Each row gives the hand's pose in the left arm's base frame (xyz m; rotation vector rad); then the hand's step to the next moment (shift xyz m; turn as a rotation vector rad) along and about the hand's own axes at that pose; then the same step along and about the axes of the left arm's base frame.
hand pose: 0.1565 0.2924 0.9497 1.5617 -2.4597 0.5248
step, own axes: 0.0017 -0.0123 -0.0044 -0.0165 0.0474 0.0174
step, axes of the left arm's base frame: 0.0102 -0.0045 0.0070 -0.0350 0.0254 -0.0309
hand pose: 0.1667 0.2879 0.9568 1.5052 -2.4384 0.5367
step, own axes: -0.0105 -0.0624 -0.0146 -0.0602 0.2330 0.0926
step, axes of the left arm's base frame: 0.0605 -0.0107 0.0211 -0.1813 0.1047 -0.1505
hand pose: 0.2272 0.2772 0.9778 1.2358 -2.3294 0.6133
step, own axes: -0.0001 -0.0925 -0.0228 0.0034 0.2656 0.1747
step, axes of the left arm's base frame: 0.0819 -0.0338 0.0350 -0.2548 0.0333 -0.1872
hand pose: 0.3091 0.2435 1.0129 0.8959 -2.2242 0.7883
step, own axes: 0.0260 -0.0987 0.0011 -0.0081 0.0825 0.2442
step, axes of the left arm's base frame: 0.0583 -0.0695 0.0468 -0.1325 -0.1200 -0.1859
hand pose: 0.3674 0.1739 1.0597 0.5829 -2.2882 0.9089
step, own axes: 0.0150 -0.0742 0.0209 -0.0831 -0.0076 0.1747
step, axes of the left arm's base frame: 0.0249 -0.0673 0.0319 0.0001 -0.1171 -0.1542
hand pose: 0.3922 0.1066 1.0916 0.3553 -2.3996 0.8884
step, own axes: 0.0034 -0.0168 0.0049 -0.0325 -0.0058 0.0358
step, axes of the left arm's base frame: 0.0023 -0.0160 0.0076 0.0144 -0.0263 -0.0384
